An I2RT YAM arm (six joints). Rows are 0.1 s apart.
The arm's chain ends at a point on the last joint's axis. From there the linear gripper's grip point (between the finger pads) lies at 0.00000 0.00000 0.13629 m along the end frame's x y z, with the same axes.
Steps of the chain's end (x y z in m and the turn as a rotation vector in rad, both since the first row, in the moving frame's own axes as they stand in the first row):
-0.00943 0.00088 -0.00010 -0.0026 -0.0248 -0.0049
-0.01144 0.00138 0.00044 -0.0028 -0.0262 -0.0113
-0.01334 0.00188 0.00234 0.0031 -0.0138 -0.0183
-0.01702 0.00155 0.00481 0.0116 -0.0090 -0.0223
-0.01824 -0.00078 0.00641 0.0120 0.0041 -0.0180
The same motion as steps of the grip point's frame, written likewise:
-0.01281 0.00124 -0.00014 -0.0026 -0.0248 -0.0049
-0.01501 0.00178 0.00039 -0.0028 -0.0262 -0.0113
-0.01522 0.00147 0.00233 0.0031 -0.0138 -0.0183
-0.01826 -0.00002 0.00480 0.0116 -0.0090 -0.0223
-0.01770 -0.00242 0.00640 0.0120 0.0041 -0.0180

